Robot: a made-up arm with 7 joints.
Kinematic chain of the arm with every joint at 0, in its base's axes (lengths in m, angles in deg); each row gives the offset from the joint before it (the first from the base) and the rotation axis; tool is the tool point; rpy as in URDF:
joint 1: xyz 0 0.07 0.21 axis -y
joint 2: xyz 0 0.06 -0.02 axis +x
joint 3: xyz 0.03 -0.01 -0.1 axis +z
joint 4: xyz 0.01 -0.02 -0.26 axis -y
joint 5: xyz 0 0.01 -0.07 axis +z
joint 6: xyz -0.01 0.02 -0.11 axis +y
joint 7: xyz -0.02 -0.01 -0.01 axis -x
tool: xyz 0.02 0 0.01 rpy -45.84 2.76 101.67
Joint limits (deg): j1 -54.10..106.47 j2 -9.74..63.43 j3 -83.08..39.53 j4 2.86..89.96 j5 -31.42..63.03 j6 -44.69..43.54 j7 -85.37..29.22
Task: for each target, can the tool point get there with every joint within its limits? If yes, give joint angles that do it. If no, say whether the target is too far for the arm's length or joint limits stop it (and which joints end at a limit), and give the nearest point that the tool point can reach.
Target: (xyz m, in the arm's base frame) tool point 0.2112 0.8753 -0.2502
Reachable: no: too far | nearest point 0.1342 0.5923 -0.0825 | short by 0.338 m
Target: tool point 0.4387 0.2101 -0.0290
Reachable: yes | joints 37.23 8.92 10.61 66.81 11.94 10.65 -60.04
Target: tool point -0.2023 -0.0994 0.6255
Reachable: no: joint limits stop it (at a limit: joint 1, joint 2, joint 4, joint 5, joint 7) | nearest point 0.2869 -0.0349 0.5077 | short by 0.507 m
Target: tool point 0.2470 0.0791 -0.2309
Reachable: yes | joints 12.07 9.96 -43.90 63.99 -9.64 -27.11 -32.09
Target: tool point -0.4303 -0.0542 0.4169
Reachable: no: joint limits stop it (at a limit: joint 1, joint 2, joint 3, joint 4, joint 5, joint 6, joint 7) | nearest point -0.2639 -0.1374 -0.0173 | short by 0.472 m
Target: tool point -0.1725 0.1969 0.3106
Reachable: no: joint limits stop it (at a limit: joint 1, joint 2, joint 3, joint 4, joint 5, joint 6, joint 7) | nearest point 0.0242 0.5045 0.3970 | short by 0.375 m
